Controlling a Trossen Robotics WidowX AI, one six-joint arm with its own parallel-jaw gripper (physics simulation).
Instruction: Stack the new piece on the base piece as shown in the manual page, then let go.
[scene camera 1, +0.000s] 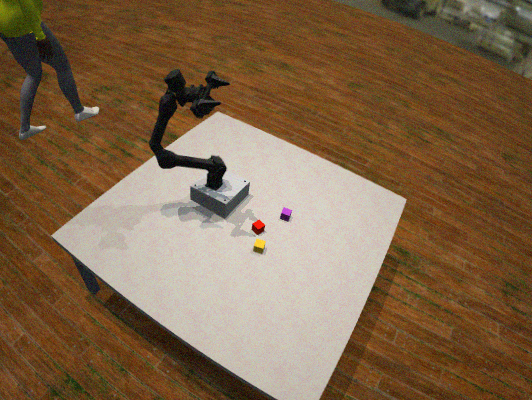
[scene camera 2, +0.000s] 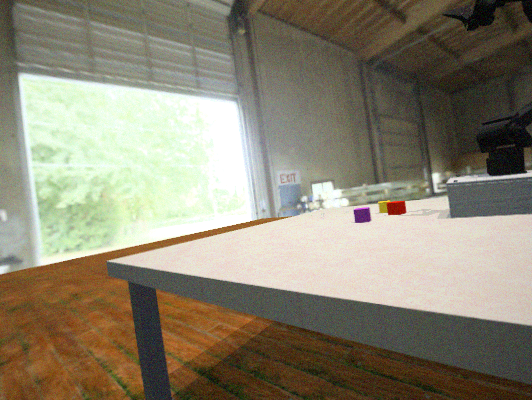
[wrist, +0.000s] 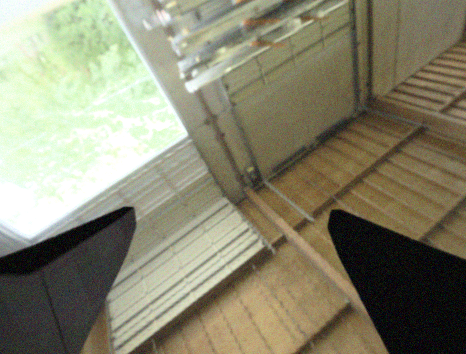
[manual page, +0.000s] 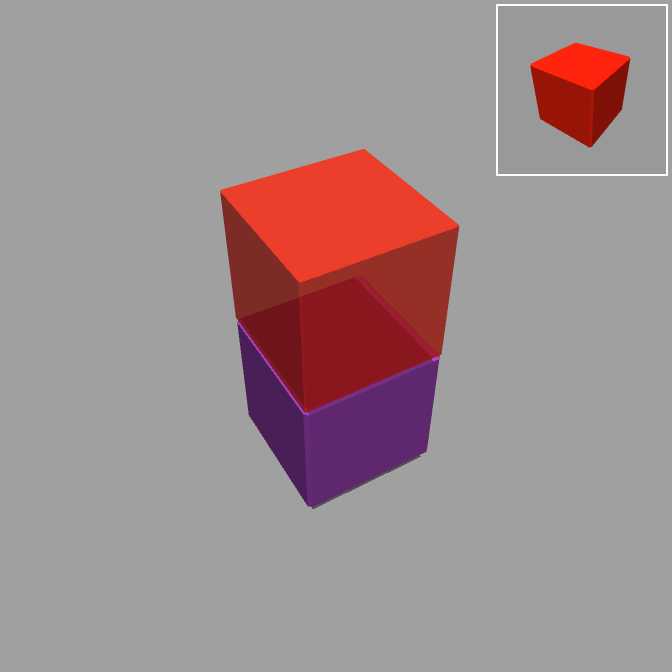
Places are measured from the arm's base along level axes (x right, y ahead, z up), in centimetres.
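Pixels of known places: gripper, between the fingertips: (scene camera 1: 225, 92) (wrist: 234, 217); arm's base, origin of its link: (scene camera 1: 214, 184) (scene camera 2: 506, 173).
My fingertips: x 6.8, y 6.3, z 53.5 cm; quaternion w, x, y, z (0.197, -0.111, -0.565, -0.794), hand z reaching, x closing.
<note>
Ahead of a thing's pixels: the offset from my fingertips to its top centre. Level surfaces: height alone.
A red cube {dx -0.6, dy +21.2, dz -58.2 cm} (scene camera 1: 258, 227) (scene camera 2: 396, 208) stands on the table near the front of the arm's base. A yellow cube {dx +8.5, dy +26.5, dz -58.2 cm} (scene camera 1: 259, 246) (scene camera 2: 383, 206) stands close to it, a small gap apart in scene camera 1; in scene camera 2 the red cube partly hides it. A purple cube {dx -14.9, dy +28.7, dz -58.2 cm} (scene camera 1: 286, 214) (scene camera 2: 362, 215) stands apart from both, to the upper right in scene camera 1. No cube rests on another. My gripper (scene camera 1: 224, 93) (wrist: 234, 217) is open and empty, high above the table and away from the cubes. Part of it shows at the top right of scene camera 2.
The arm's grey base block (scene camera 1: 212, 200) (scene camera 2: 487, 197) stands on the pale table {dz -62.3 cm} (scene camera 1: 310, 310) (scene camera 2: 320, 260). A person (scene camera 1: 30, 60) in a yellow top stands on the wooden floor beyond the table. The wrist view shows a bright doorway (wrist: 75, 100), walls and the wooden ceiling.
</note>
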